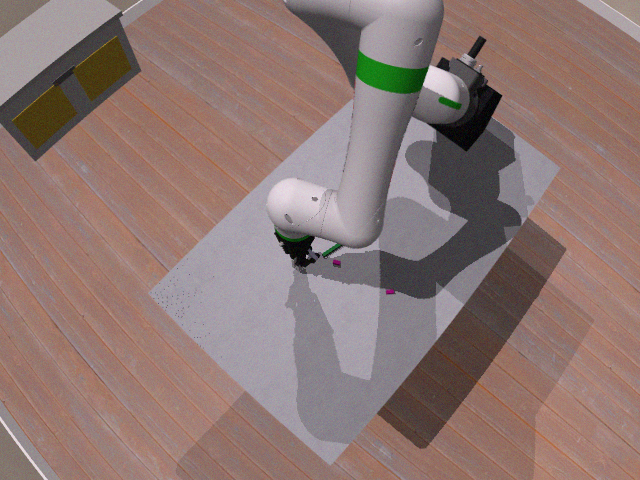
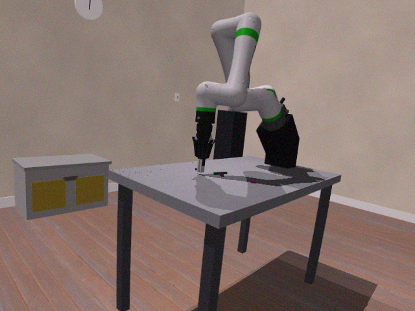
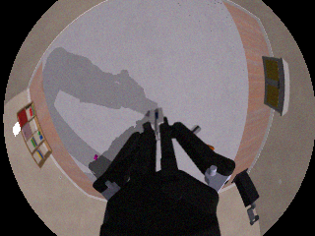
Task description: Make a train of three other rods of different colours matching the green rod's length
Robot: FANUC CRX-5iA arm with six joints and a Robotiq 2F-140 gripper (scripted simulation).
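Right now the grey rod is 60 mm behind my hand, 80 mm to the right of it and 40 mm below it. Also, from my hand: small blue rod 30 mm below; then orange rod 130 mm behind, 120 mm to the right, 40 mm below; then green rod 110 mm behind, 40 mm to the left, 40 mm below.
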